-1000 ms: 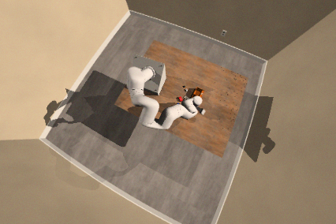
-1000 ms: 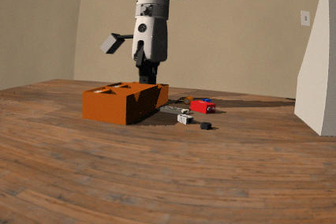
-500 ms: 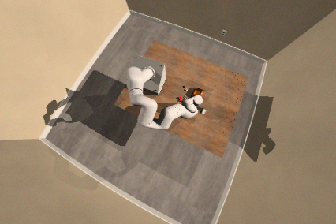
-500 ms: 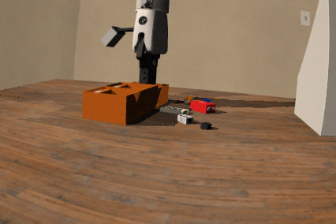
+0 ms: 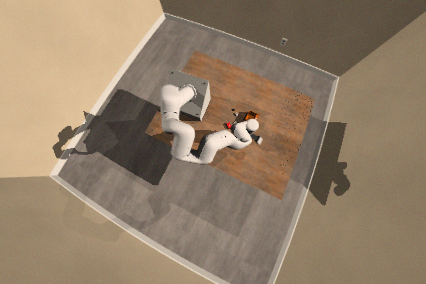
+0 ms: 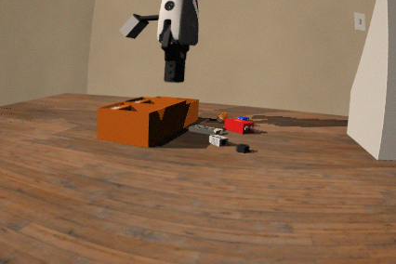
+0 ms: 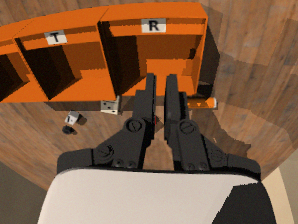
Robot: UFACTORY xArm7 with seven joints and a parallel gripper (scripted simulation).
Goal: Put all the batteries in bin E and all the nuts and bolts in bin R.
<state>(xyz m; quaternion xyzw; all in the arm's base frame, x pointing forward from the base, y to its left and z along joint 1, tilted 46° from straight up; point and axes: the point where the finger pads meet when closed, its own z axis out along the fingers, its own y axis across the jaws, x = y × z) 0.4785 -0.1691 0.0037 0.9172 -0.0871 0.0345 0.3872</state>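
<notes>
The orange bin lies 10 mm ahead of my hand, 90 mm to the left of it and 70 mm below it. Also, from my hand: blue piece 130 mm behind, 10 mm to the right, 80 mm below; then orange cylindrical battery 90 mm behind, 40 mm to the right, 90 mm below; then red block 130 mm behind, 60 mm to the left, 80 mm below.
</notes>
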